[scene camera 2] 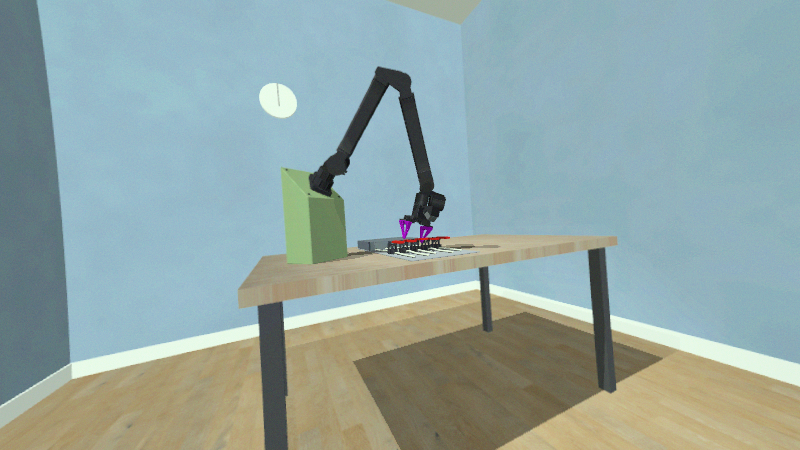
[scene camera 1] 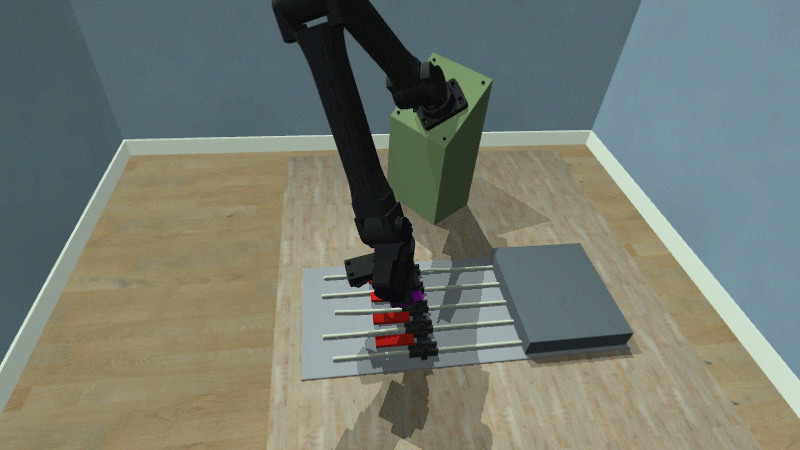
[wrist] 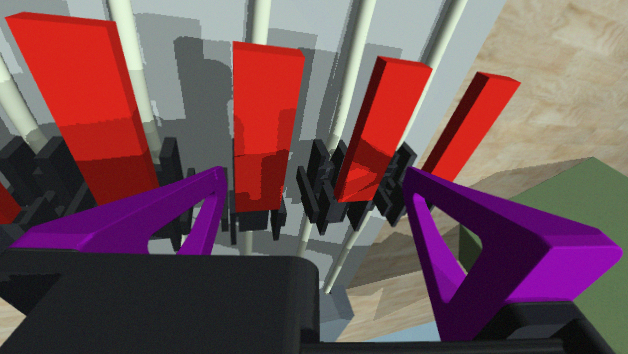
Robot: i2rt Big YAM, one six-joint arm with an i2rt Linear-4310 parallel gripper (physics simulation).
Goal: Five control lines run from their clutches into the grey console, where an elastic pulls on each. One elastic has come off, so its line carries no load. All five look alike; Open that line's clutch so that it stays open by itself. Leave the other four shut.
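Frame: origin at the arm's base, x ahead, y left, z up, level; millimetres.
Seen in the pictures: gripper, fingertip midpoint: (wrist: pixel 314 176); arm's base at its link origin: (scene camera 2: pixel 319 186) (scene camera 1: pixel 441 106).
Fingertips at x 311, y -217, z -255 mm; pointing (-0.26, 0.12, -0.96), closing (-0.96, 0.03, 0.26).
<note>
Offsets run from my fingertips to a thing's top centre. "spot": to the spot under its first point.
The grey console @[dy +358, dx +110, dz -6 mm] (scene camera 1: pixel 559 296) (scene camera 2: pixel 380 244) sits at one end of a grey plate (scene camera 1: pixel 313 325). Pale control lines (scene camera 1: pixel 475 325) (wrist: pixel 257 22) run through black clutches @[spot: dy -2, dx +161, dz -10 mm] (scene camera 1: pixel 423 349) with red levers. The levers in view lie about level; none stands upright. In the wrist view, a lever @[dy -13, dx +27, dz +11 mm] (wrist: pixel 265 125) and the lever @[dy -1, dx -27, dz +6 mm] (wrist: pixel 387 120) to its right lie between the fingers; a wider-looking lever @[dy -25, dx +81, dz +6 mm] (wrist: pixel 82 100) is left of them, and another @[dy +11, dx -81, dz +6 mm] (wrist: pixel 472 125) is at the right. My gripper (scene camera 2: pixel 414 238) (wrist: pixel 314 176) is open over the row, holding nothing. The arm hides part of the row in scene camera 1.
The green pedestal (scene camera 1: pixel 416 173) (scene camera 2: pixel 313 223) (wrist: pixel 595 215) carries the arm and stands behind the row. Neighbouring clutches stand close together. The wooden table (scene camera 1: pixel 537 414) (scene camera 2: pixel 335 279) extends around the plate. A round white disc (scene camera 2: pixel 278 100) is on the wall.
</note>
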